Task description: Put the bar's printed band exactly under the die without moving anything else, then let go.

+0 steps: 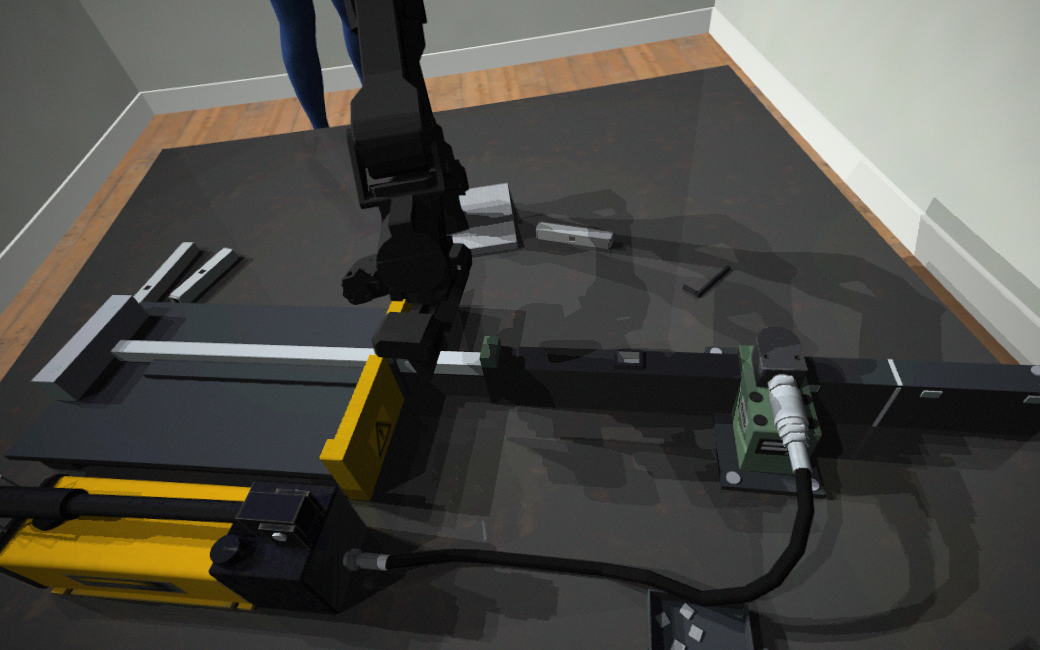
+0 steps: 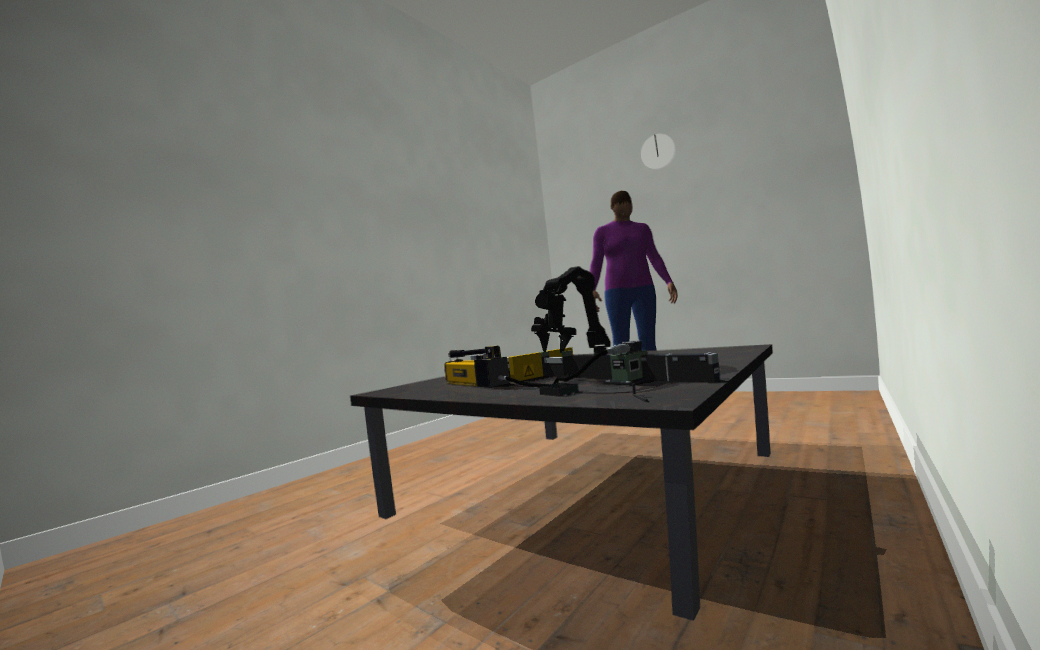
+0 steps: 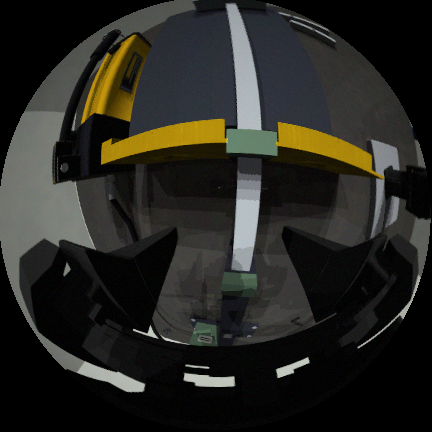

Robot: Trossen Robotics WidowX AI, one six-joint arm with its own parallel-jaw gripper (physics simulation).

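Pixels of known places: gripper, fingertip midpoint: (image 1: 437, 353) (image 2: 553, 352) (image 3: 231, 232); arm's base, origin of the base link: (image 1: 448, 223) (image 3: 388, 181).
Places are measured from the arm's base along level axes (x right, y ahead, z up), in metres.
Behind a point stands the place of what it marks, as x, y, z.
Note:
A long pale bar (image 1: 268, 351) @(0.271, 0.264, 0.061) (image 3: 247, 90) @(0.171, 0.305, 0.061) lies lengthwise on a dark bed and passes through the gap in a yellow guard (image 1: 368, 429) @(0.156, 0.423, 0.054) (image 3: 175, 140) @(0.141, 0.377, 0.084). Its near end meets a green stop block (image 1: 490, 350) @(0.000, 0.385, 0.084) (image 3: 239, 284) @(0.008, 0.375, 0.083). A green block (image 3: 251, 142) @(0.116, 0.329, 0.084) covers the bar in the guard's gap. A green unit (image 1: 774, 448) @(-0.245, 0.582, 0.050) (image 3: 204, 334) @(-0.237, 0.542, 0.038) stands farther along the dark rail; I cannot tell which green part is the die. No printed band can be made out clearly. My gripper (image 2: 553, 350) @(0.062, 0.365, 0.081) (image 3: 231, 232) @(0.062, 0.365, 0.081) is open and empty, its fingers on either side of the bar's line, beyond the guard.
A yellow machine (image 1: 138, 528) @(0.375, 0.476, 0.075) (image 3: 107, 95) @(0.294, 0.456, 0.070) stands beside the bed, its black cable (image 1: 536, 559) @(0.014, 0.598, 0.003) running to the green unit. A grey block (image 1: 490, 218) @(-0.073, 0.015, 0.000), a short pale bar (image 1: 573, 235) @(-0.188, 0.128, 0.009), a hex key (image 1: 711, 281) @(-0.341, 0.294, -0.003) and a parts tray (image 1: 697, 617) @(-0.114, 0.687, -0.007) lie around. A person (image 2: 627, 256) stands behind.

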